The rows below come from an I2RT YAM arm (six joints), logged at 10 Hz.
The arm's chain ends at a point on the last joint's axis. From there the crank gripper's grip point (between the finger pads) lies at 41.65 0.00 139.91 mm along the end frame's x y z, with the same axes.
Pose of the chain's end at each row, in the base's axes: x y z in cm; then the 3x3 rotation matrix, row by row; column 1 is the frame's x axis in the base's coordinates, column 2 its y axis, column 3 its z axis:
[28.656 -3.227 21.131], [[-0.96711 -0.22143 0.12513], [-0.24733 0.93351 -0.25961], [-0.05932 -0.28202 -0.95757]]
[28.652 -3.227 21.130], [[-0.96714 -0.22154 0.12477], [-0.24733 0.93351 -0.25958], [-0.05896 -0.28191 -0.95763]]
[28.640 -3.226 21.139], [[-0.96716 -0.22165 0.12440], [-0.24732 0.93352 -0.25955], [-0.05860 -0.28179 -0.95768]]
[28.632 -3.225 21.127], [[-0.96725 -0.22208 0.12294], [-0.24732 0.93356 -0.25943], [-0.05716 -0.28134 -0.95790]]
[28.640 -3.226 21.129], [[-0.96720 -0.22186 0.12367], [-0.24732 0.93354 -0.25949], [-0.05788 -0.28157 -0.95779]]
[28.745 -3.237 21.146], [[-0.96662 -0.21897 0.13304], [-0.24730 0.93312 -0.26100], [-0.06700 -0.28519 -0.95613]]
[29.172 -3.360 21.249], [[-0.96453 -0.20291 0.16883], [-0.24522 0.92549 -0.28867], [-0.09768 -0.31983 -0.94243]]
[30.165 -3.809 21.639], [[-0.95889 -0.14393 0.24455], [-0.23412 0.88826 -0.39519], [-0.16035 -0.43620 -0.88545]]
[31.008 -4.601 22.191], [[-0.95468 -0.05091 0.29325], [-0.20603 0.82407 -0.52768], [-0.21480 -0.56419 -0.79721]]
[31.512 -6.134 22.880], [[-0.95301 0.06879 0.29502], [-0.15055 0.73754 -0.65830], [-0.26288 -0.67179 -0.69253]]
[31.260 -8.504 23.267], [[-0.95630 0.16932 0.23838], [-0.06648 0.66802 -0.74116], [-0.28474 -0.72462 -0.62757]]
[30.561 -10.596 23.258], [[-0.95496 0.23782 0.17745], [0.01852 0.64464 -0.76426], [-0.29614 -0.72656 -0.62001]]
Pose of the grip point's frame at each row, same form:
[26.379 -7.889 7.487], [[-0.96711 -0.22143 0.12513], [-0.24733 0.93351 -0.25961], [-0.05932 -0.28202 -0.95757]]
[26.370 -7.889 7.486], [[-0.96714 -0.22154 0.12477], [-0.24733 0.93351 -0.25958], [-0.05896 -0.28191 -0.95763]]
[26.352 -7.887 7.496], [[-0.96716 -0.22165 0.12440], [-0.24732 0.93352 -0.25955], [-0.05860 -0.28179 -0.95768]]
[26.323 -7.885 7.487], [[-0.96725 -0.22208 0.12294], [-0.24732 0.93356 -0.25943], [-0.05716 -0.28134 -0.95790]]
[26.342 -7.887 7.487], [[-0.96720 -0.22186 0.12367], [-0.24732 0.93354 -0.25949], [-0.05788 -0.28157 -0.95779]]
[26.580 -7.919 7.490], [[-0.96662 -0.21897 0.13304], [-0.24730 0.93312 -0.26100], [-0.06700 -0.28519 -0.95613]]
[27.517 -8.420 7.657], [[-0.96453 -0.20291 0.16883], [-0.24522 0.92549 -0.28867], [-0.09768 -0.31983 -0.94243]]
[29.593 -10.313 8.583], [[-0.95889 -0.14393 0.24455], [-0.23412 0.88826 -0.39519], [-0.16035 -0.43620 -0.88545]]
[31.135 -12.842 10.143], [[-0.95468 -0.05091 0.29325], [-0.20603 0.82407 -0.52768], [-0.21480 -0.56419 -0.79721]]
[31.670 -15.971 12.096], [[-0.95301 0.06879 0.29502], [-0.15055 0.73754 -0.65830], [-0.26288 -0.67179 -0.69253]]
[30.612 -19.150 13.301], [[-0.95630 0.16932 0.23838], [-0.06648 0.66802 -0.74116], [-0.28474 -0.72462 -0.62757]]
[29.066 -21.212 13.350], [[-0.95496 0.23782 0.17745], [0.01852 0.64464 -0.76426], [-0.29614 -0.72656 -0.62001]]

